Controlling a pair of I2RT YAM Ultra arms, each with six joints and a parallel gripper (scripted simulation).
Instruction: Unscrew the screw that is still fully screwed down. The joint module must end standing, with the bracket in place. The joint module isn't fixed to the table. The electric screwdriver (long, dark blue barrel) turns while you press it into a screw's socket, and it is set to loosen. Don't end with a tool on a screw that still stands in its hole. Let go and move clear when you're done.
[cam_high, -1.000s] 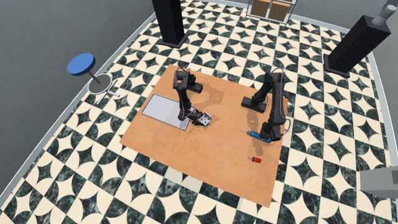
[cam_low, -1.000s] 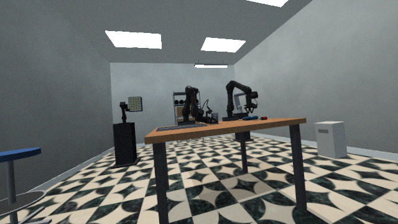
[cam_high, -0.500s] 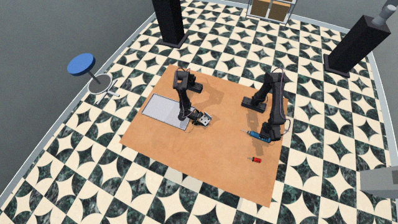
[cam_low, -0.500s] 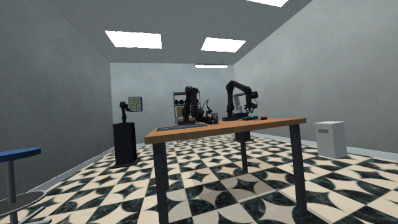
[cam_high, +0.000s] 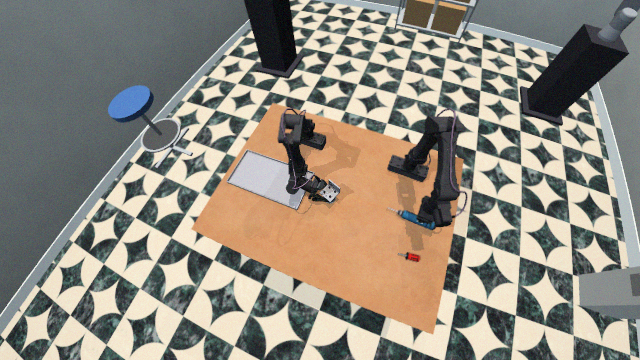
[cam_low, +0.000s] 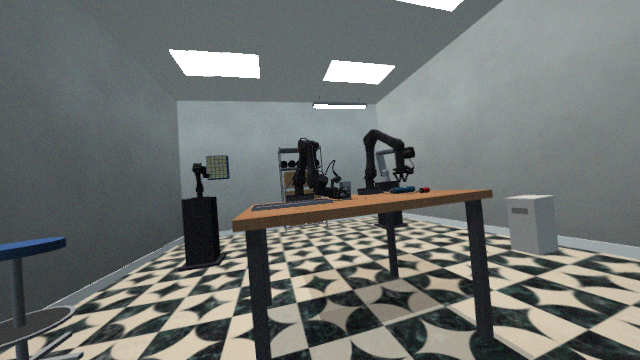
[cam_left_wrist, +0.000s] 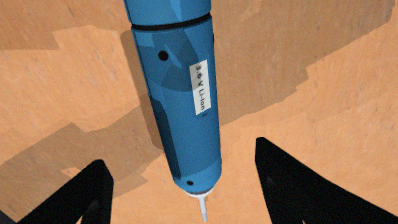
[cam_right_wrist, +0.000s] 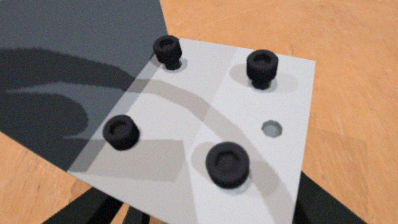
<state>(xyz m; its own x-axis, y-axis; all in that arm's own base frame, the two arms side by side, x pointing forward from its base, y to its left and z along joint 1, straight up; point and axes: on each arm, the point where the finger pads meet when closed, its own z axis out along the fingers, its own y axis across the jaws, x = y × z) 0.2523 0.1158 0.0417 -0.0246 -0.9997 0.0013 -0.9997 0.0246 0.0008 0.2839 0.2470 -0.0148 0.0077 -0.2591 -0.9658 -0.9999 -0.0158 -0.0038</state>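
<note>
Now: right hand right at the round joint module. Round my right hand: grey mat 1 cm ahead, 33 cm to the right, 2 cm below; then grey bracket 5 cm above; then screw 1 cm ahead, 2 cm to the right, 5 cm above.
</note>
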